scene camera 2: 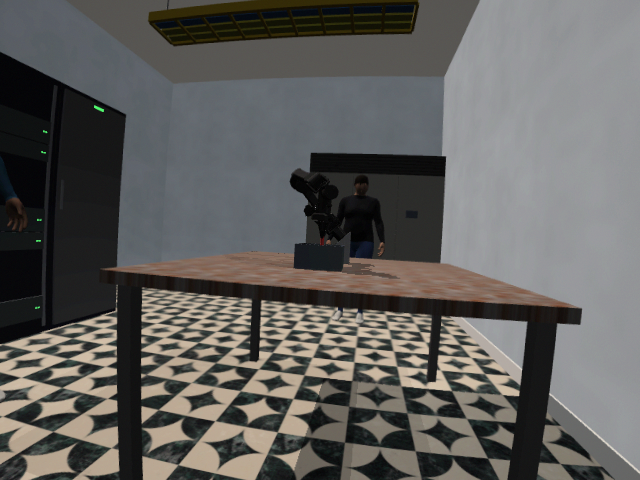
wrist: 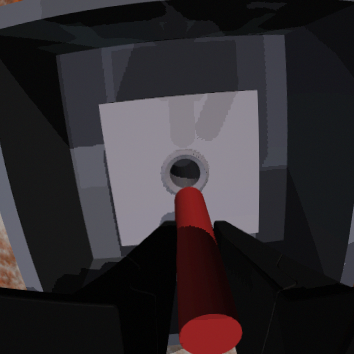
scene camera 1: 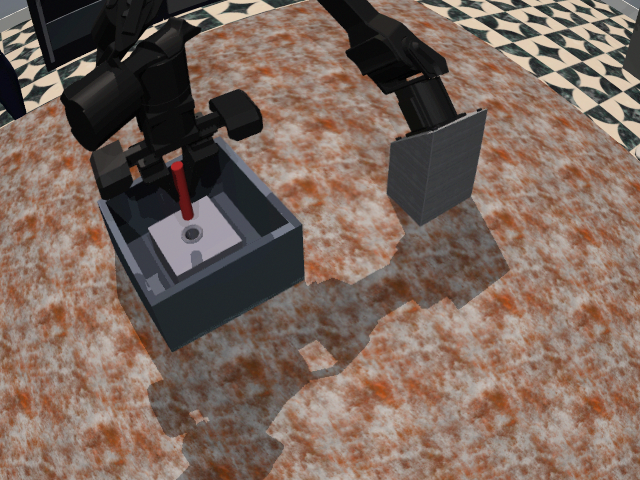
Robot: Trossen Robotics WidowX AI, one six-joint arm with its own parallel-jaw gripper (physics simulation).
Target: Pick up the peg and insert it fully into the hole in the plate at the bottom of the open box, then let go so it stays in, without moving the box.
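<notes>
The red peg is near upright, tilted slightly. My gripper is shut on it and reaches down into the open dark box. The pale square plate lies at the box bottom, with a round, empty hole near its middle. The peg's lower end is above the plate, beside the hole and not in it. In the wrist view it overlaps the near edge of the hole's rim. The fingers partly hide behind the peg in scene camera 1.
The box walls stand around the gripper and peg. A tall grey block, with a black arm part joined to its top, stands right of the box on the mottled table. A person stands behind the table.
</notes>
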